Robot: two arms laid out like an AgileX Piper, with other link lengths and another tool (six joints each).
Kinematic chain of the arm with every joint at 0, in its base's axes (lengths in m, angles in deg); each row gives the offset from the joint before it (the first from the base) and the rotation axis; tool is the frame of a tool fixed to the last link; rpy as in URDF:
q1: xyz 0 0 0.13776 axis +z
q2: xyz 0 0 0 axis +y
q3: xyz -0.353 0 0.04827 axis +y
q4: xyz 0.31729 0 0.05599 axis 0.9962 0 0.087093
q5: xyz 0 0 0 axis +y
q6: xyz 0.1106 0 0.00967 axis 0.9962 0 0.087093
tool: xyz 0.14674 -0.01 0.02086 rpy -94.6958 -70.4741 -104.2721
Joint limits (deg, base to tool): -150..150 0..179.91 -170..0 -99.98..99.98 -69.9..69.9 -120..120
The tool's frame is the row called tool.
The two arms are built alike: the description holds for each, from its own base.
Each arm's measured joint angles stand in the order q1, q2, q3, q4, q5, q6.
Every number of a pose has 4 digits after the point. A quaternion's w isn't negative.
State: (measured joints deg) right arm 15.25 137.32 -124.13 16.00 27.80 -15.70; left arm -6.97 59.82 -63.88 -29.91 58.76 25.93
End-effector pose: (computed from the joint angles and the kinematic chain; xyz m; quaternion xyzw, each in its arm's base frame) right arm 0.7945 0.2411 0.1821 -0.9044 0.0605 -0.4214 0.0293; left arm 0.3237 -0.1610 0.3848 0.8025 -0.4145 0.3306 0.2736
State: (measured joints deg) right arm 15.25 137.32 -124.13 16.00 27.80 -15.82; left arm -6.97 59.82 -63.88 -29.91 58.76 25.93
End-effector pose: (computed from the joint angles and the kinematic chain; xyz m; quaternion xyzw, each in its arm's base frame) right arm 0.7945 0.2411 0.1821 -0.9043 0.0596 -0.4218 0.0289; left arm 0.3237 -0.1610 0.3848 0.8025 -0.4145 0.3306 0.2736
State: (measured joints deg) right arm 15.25 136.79 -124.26 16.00 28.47 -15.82; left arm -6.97 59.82 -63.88 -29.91 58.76 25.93
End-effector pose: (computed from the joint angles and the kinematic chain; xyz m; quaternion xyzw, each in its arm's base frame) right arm 0.7926 0.2413 0.1886 -0.9043 0.0583 -0.4218 0.0298; left arm 0.3237 -0.1610 0.3848 0.8025 -0.4145 0.3306 0.2736
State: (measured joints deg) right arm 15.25 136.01 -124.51 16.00 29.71 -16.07; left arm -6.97 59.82 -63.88 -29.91 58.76 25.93
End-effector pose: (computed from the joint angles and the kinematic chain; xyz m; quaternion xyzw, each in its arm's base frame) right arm 0.7892 0.2419 0.1978 -0.9049 0.0538 -0.4211 0.0300; left arm 0.3237 -0.1610 0.3848 0.8025 -0.4145 0.3306 0.2736
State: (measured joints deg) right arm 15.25 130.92 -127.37 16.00 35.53 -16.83; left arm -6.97 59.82 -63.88 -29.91 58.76 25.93
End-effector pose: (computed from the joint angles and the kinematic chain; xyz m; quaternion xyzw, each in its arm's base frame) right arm 0.7713 0.2436 0.2762 -0.8962 0.0376 -0.4403 0.0395; left arm 0.3237 -0.1610 0.3848 0.8025 -0.4145 0.3306 0.2736
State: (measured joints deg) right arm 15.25 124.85 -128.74 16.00 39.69 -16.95; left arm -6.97 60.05 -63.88 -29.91 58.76 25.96
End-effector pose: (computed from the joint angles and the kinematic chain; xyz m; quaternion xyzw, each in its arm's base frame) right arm 0.7443 0.2406 0.3577 -0.8828 0.0297 -0.4660 0.0508; left arm 0.3247 -0.1611 0.3835 0.8031 -0.4143 0.3289 0.2741
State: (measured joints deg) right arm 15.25 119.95 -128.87 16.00 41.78 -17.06; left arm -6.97 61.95 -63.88 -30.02 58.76 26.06
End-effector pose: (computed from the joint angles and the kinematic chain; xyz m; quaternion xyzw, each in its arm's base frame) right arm 0.7190 0.2359 0.4166 -0.8703 0.0261 -0.4884 0.0587; left arm 0.3325 -0.1624 0.3722 0.8085 -0.4109 0.3150 0.2798
